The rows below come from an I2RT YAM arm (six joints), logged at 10 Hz.
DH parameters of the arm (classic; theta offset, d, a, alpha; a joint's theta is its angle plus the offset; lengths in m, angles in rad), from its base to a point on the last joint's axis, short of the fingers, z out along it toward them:
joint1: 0 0.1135 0.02 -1.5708
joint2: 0 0 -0.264 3.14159
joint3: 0.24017 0 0.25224 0
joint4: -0.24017 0 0.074 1.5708
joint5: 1.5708 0 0 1.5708
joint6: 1.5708 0.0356 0 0
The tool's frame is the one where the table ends.
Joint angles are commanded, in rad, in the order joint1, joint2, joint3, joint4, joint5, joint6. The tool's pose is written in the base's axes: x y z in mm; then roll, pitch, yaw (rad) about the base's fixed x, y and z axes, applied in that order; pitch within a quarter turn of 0, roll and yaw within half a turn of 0. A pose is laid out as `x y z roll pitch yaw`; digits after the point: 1 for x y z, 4 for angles.
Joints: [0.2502, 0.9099, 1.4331, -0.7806, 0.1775, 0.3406]
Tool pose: 142.7 30.0 468.5 2.2996 1.1851 2.3286
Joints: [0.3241, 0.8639, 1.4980, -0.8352, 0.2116, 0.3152]
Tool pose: 113.3 30.2 486.0 2.2079 1.2363 2.2892
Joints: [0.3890, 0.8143, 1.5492, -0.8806, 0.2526, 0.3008]
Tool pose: 84.5 25.0 498.5 2.0689 1.2721 2.1839
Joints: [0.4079, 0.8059, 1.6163, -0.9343, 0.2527, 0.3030]
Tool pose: 68.0 19.7 509.4 1.9927 1.2742 2.1296
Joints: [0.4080, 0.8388, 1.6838, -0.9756, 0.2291, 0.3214]
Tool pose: 66.6 20.0 518.8 1.9893 1.2534 2.1476
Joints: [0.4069, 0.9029, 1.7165, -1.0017, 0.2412, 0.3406]
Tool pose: 84.0 27.0 519.7 2.1364 1.2251 2.2707
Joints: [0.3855, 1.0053, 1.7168, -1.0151, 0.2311, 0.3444]
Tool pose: 122.2 40.8 509.3 2.4167 1.1715 2.5197
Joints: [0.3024, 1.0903, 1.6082, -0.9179, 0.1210, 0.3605]
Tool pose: 174.9 50.1 478.4 2.5132 1.0726 2.6216
